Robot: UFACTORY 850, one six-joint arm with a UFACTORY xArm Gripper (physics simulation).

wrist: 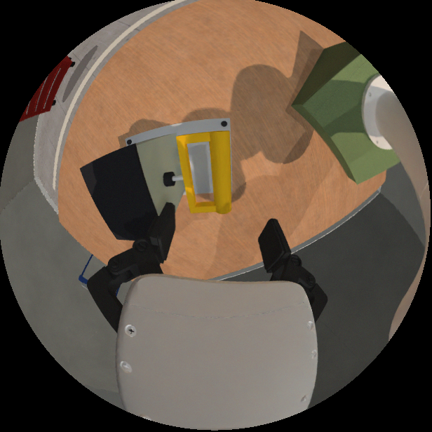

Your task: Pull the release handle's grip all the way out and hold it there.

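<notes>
The release handle's yellow grip (221,172) is a rectangular frame with a thick round bar on its right side, near the middle of the view. A short rod with a black collar (169,179) joins it to a pale housing (156,167) with a black top (120,192). The housing stands on a grey base plate (177,128) with dark bolts. My gripper (221,222) is wide open and empty. Its fingers are below the grip in the view, the left one beside the housing's lower corner and the right one to the lower right of the grip.
A green block-shaped pedestal (332,110) with a white arm base (377,112) stands at the upper right of the wooden table top (175,60). A red slatted object (47,92) is beyond the table at the upper left. Part of a blue frame (85,276) shows at the lower left.
</notes>
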